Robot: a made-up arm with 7 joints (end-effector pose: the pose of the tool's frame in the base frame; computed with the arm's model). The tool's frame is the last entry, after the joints.
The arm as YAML. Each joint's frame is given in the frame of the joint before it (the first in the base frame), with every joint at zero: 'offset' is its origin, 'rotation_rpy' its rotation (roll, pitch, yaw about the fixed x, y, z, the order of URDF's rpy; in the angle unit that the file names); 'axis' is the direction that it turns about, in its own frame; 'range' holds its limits. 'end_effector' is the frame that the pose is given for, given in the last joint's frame.
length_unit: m
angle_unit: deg
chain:
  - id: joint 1
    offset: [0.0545, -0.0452, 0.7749]
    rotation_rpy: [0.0, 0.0, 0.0]
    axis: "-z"
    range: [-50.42, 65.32]
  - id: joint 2
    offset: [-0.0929, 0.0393, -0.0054]
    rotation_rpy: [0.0, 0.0, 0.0]
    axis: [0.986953, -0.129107, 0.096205]
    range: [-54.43, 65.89]
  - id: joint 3
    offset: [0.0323, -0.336, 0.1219]
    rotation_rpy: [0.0, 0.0, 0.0]
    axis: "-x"
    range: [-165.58, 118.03]
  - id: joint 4
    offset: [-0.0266, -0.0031, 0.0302]
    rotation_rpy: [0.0, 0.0, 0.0]
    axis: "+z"
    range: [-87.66, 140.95]
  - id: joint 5
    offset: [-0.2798, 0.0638, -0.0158]
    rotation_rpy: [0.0, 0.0, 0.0]
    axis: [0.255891, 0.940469, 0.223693]
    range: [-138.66, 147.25]
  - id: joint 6
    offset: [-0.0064, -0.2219, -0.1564]
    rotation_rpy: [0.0, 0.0, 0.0]
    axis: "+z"
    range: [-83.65, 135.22]
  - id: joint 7
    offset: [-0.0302, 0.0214, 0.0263]
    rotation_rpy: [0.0, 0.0, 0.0]
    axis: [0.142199, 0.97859, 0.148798]
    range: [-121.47, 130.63]
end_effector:
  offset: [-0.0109, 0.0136, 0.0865]
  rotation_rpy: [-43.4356, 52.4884, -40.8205]
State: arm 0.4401 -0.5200 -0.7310 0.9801 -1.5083 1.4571 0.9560
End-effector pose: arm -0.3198 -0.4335 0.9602 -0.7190 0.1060 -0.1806 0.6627
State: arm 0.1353 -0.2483 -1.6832 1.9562 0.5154 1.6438 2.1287
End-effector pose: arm 0.1681 -0.2400 0.6258 -0.9220 -0.2432 -0.2630 0.1470
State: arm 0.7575 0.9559 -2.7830 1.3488 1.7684 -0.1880 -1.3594
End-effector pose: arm 0.0885 0.0838 0.7641 0.4904 -0.7550 0.1987 0.3872
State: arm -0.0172 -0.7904 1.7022 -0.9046 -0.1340 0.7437 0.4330
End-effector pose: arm -0.3438 -0.2731 1.0398 -0.7526 0.0860 -0.6509 0.0511
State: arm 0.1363 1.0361 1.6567 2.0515 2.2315 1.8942 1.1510
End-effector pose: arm 0.2046 -0.5269 0.7382 -0.1952 -0.2027 -0.4647 0.8396
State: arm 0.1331 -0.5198 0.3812 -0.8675 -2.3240 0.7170 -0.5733
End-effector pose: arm -0.4084 -0.1306 0.9238 0.7554 0.5883 0.2886 0.0045
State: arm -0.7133 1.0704 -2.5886 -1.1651 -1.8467 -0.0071 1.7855
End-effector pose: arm 0.0865 -0.4915 0.3330 -0.2183 -0.6522 -0.5308 0.4953
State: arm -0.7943 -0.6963 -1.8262 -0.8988 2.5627 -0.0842 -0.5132
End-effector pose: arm -0.1660 -0.3444 1.2399 -0.1573 -0.7277 -0.6258 0.2327
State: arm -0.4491 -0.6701 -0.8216 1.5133 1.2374 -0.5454 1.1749
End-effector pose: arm 0.2311 -0.4810 0.8763 0.8168 -0.5524 -0.0660 0.1530
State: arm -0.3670 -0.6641 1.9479 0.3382 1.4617 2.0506 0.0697
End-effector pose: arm -0.2465 -0.0940 1.3094 -0.2781 0.9596 0.0222 0.0361
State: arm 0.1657 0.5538 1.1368 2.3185 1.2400 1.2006 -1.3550
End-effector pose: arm 0.3643 -0.5516 0.7659 -0.2078 0.6792 0.7015 0.0580
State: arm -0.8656 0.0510 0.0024 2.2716 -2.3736 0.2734 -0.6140
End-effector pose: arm 0.5258 -0.1468 0.8133 0.7636 -0.1499 0.4663 0.4208
